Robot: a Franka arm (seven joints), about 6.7 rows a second.
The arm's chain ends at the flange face. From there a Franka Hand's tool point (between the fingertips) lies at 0.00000 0.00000 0.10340 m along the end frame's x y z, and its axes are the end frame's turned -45 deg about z.
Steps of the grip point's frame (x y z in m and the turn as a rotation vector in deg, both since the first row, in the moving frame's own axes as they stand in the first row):
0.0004 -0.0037 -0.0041 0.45 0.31 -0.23
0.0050 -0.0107 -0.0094 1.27 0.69 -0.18
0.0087 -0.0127 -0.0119 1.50 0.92 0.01
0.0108 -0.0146 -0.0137 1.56 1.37 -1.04
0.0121 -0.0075 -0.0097 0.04 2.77 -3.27
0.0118 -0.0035 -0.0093 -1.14 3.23 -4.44
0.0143 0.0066 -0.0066 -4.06 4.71 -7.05
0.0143 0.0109 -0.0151 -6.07 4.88 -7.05
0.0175 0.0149 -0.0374 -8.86 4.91 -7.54
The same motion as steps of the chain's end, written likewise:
-0.0022 -0.0019 -0.0041 0.54 -0.10 -0.23
-0.0033 -0.0086 -0.0094 1.39 -0.41 -0.18
-0.0021 -0.0120 -0.0119 1.71 -0.41 0.01
-0.0024 -0.0142 -0.0136 2.07 -0.13 -1.04
-0.0001 -0.0102 -0.0096 1.99 1.93 -3.27
0.0004 -0.0079 -0.0091 1.48 3.09 -4.44
0.0037 -0.0039 -0.0060 0.46 6.20 -7.05
0.0038 -0.0031 -0.0141 -0.84 7.74 -7.05
0.0052 -0.0057 -0.0358 -2.79 9.74 -7.54

